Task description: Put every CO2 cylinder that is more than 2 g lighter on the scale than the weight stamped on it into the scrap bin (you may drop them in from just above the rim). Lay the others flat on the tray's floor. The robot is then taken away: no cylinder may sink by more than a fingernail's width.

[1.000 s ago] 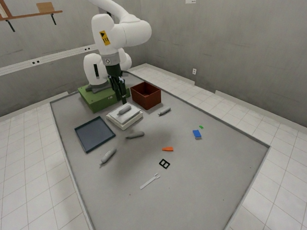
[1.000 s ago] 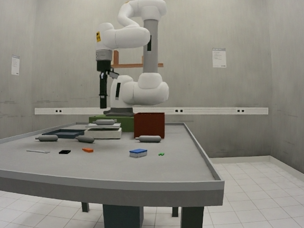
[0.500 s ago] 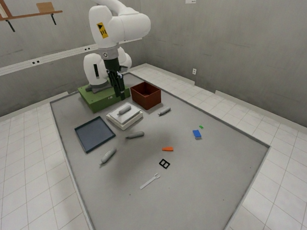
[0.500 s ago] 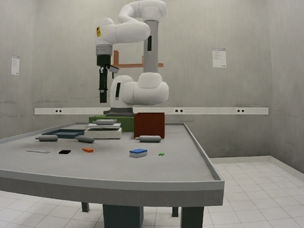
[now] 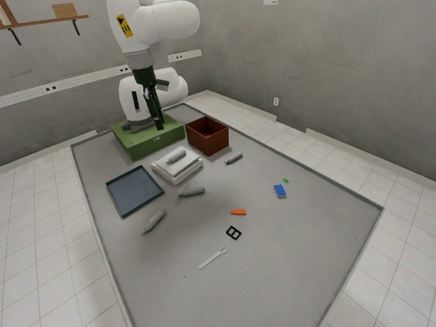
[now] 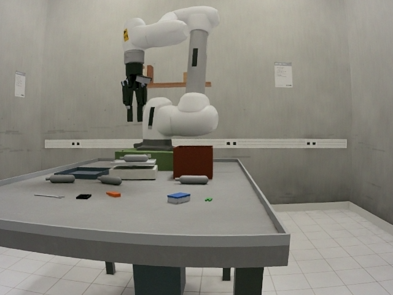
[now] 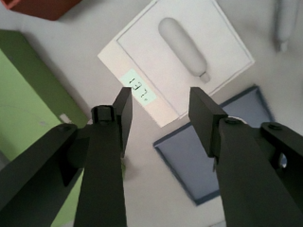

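Now: the scale plate 20 cm below my hand, 6 cm ahead of it and 1 cm to the left of it. The rest, counted from my hand: white scale (22 cm below, 5 cm ahead, 1 cm to the left); red-brown scrap bin (25 cm to the left, 22 cm below, 2 cm behind); dark blue tray (25 cm below, 22 cm to the right, 5 cm ahead).
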